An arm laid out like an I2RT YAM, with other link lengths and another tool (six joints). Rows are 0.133 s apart.
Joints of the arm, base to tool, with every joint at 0 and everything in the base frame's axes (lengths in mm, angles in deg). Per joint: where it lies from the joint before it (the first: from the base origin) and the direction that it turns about. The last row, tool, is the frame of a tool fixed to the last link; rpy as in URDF.
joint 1: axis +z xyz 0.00 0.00 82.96
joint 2: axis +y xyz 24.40 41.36 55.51
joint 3: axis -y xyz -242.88 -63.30 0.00
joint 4: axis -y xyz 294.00 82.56 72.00
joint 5: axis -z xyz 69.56 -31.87 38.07
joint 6: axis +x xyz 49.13 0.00 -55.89
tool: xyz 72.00 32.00 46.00 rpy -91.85 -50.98 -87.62
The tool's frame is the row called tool.
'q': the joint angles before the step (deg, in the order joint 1, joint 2, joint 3, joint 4, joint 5, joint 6). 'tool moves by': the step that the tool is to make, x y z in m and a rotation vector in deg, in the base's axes. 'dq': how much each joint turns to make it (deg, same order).
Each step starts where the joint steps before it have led.
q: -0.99 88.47 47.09 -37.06 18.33 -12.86
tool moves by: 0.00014 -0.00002 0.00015 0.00 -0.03 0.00
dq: 0.00 -0.01 0.02 0.01 0.00 0.00
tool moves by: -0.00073 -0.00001 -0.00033 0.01 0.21 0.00
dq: -0.01 0.00 -0.02 -0.18 -0.01 -0.01
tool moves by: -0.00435 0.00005 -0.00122 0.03 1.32 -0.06
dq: 0.00 0.01 0.02 -1.36 0.01 0.07
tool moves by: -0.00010 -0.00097 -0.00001 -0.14 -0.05 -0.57
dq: -0.02 0.00 -0.02 -0.11 0.23 0.55
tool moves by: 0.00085 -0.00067 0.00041 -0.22 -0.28 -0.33
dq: 0.03 0.00 0.03 0.15 0.27 0.33
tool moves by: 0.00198 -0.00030 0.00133 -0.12 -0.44 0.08
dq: -0.02 0.00 0.19 0.29 0.09 -0.13
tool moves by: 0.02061 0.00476 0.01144 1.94 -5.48 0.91
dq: -0.01 -0.01 1.09 4.49 -2.19 -0.44
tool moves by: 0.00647 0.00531 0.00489 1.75 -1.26 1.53
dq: 0.00 0.20 0.83 0.86 -2.14 -0.98
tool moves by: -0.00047 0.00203 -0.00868 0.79 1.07 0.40
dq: 0.00 1.58 0.00 0.53 -0.85 -0.16
